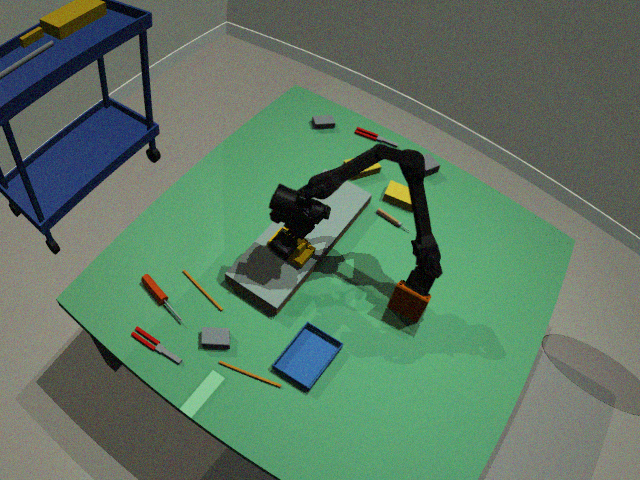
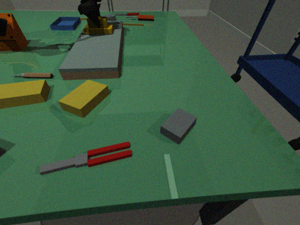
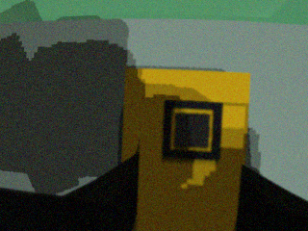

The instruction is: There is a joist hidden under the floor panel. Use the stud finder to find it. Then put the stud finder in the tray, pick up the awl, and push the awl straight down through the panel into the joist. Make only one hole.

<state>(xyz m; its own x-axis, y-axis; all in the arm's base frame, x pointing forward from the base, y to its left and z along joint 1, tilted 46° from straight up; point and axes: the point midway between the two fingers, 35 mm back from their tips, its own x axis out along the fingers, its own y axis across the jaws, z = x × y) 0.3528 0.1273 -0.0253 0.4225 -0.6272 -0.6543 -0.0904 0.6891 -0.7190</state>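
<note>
The blue tray lies 25 cm behind my gripper tip, 22 cm to the left of it and 5 cm below it. Round my gripper tip: awl (33 cm to the right, 17 cm behind, 6 cm below); yellow stud finder (2 cm above, 1 cm ahead).
</note>
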